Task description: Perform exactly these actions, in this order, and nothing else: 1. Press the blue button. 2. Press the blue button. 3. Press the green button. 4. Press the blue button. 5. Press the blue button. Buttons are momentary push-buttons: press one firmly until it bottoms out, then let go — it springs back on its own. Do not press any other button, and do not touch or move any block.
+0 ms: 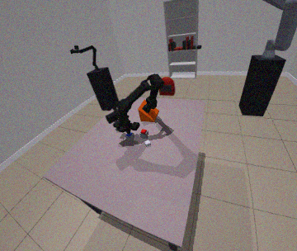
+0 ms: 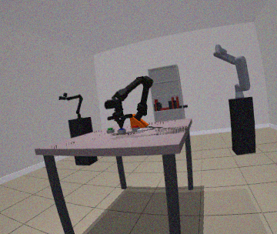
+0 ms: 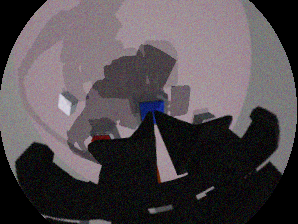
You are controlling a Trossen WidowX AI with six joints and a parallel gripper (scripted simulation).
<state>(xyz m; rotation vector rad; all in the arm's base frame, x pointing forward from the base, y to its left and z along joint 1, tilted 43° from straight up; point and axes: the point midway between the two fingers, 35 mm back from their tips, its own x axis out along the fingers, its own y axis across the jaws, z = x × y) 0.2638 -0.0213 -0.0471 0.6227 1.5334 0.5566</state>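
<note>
The blue button lies 1 cm below my gripper tip. From my gripper tip the other things lie so: red button (10 cm to the left, 4 cm behind); then white block (15 cm to the left, 4 cm ahead, 2 cm below).
</note>
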